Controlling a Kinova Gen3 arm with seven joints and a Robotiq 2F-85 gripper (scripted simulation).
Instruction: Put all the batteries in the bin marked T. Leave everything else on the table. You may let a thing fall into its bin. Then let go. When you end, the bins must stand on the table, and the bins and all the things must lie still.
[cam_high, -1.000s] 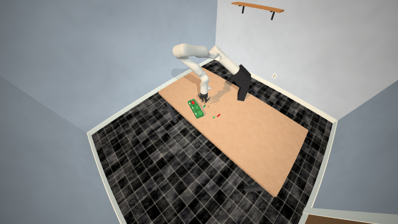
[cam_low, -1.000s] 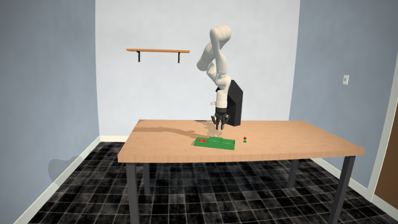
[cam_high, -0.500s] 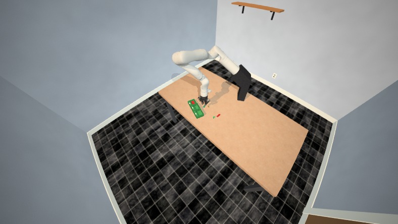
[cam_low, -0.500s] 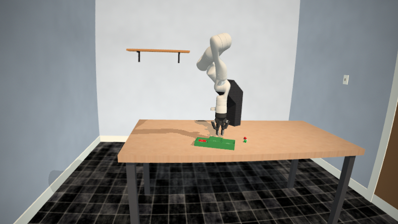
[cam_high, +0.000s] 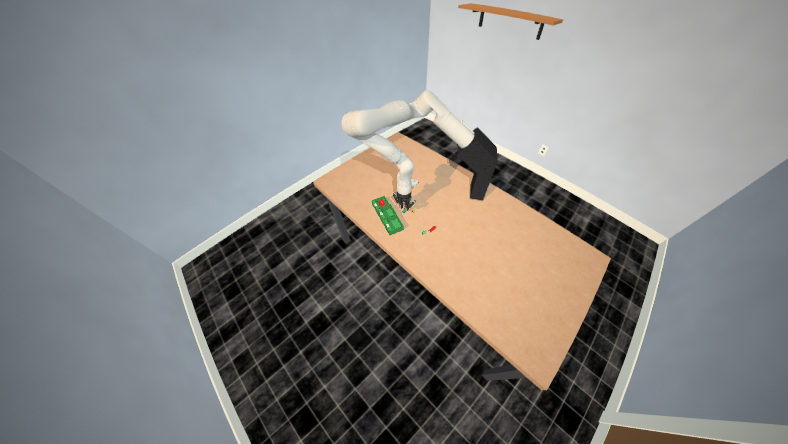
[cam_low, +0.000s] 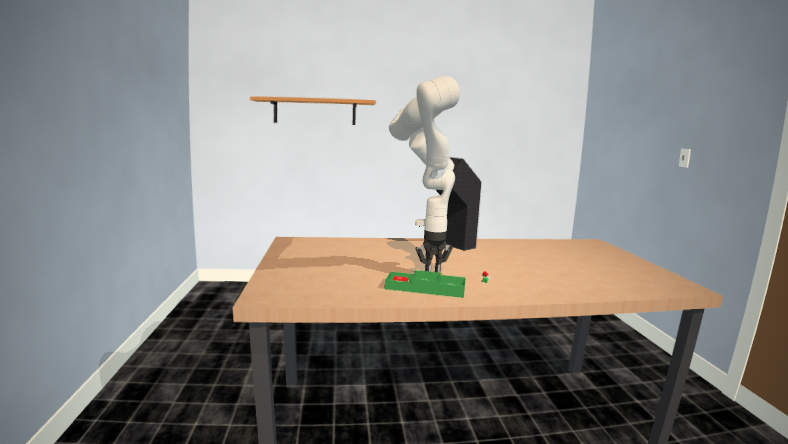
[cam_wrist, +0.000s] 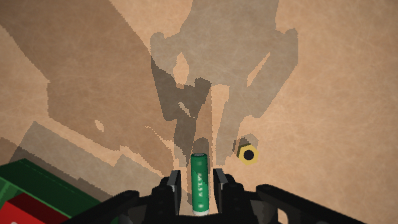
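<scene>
Now: the green cylindrical battery 1 cm ahead of my hand and 3 cm below it. From my hand the other things lie so: joined green bins 8 cm ahead, 7 cm to the right, 1 cm below; then red 9 V battery 3 cm ahead, 12 cm to the right, 2 cm below; then small yellow nut 2 cm behind, 5 cm to the left, 3 cm below.
</scene>
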